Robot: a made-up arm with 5 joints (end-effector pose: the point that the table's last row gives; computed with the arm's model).
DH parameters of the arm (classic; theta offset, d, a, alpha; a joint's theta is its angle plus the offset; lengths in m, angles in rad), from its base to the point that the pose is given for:
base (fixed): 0 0 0 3.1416
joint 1: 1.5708 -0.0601 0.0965 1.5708
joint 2: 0 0.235 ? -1.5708
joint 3: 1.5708 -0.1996 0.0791 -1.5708
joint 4: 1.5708 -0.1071 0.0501 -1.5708
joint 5: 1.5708 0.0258 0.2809 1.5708
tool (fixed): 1.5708 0.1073 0 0
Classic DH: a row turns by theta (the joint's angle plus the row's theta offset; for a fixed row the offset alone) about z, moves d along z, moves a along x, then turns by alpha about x.
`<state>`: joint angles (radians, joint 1 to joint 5).
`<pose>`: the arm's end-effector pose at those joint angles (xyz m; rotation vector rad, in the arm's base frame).
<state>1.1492 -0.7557 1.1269 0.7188 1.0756</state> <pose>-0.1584 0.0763 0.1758 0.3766 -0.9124 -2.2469</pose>
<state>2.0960 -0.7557 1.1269 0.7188 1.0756</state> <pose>-0.0306 0.1731 0.1758 0.0920 1.1201 2.7331</pose>
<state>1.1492 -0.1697 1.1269 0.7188 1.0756</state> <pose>-0.2142 0.0513 0.1472 1.1249 -0.8938 -2.2997</pose>
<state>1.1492 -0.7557 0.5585 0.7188 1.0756</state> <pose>-0.2656 -0.0373 0.3118 0.4867 -0.3112 -2.0093</pose>
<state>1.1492 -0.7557 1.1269 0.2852 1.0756</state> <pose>-0.1968 0.0307 0.1982 -0.0327 -0.9951 -1.9546</pose>
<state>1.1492 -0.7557 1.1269 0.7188 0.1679</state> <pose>-0.1533 0.0659 0.4392 -0.0460 0.1628 -2.3857</pose>
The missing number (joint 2, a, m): 0.0884
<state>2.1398 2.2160 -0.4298 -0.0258 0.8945</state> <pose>-0.1074 -0.3369 -0.3529 0.9946 -2.6606 0.1906</pose>
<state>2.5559 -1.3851 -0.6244 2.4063 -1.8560</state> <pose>-0.2922 -0.0462 0.0262 1.9638 1.5410 1.0578</pose>
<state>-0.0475 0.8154 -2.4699 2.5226 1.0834</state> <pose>0.6006 -0.2513 0.3107 -0.9713 0.7314 0.5648</pose>
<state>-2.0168 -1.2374 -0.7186 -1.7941 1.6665</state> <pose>-0.3140 0.3712 0.2749 -0.2537 -1.0352 -2.1477</pose>
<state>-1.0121 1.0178 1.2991 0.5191 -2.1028</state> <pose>0.6145 0.0576 0.1704 -1.2203 0.9110 1.2584</pose>
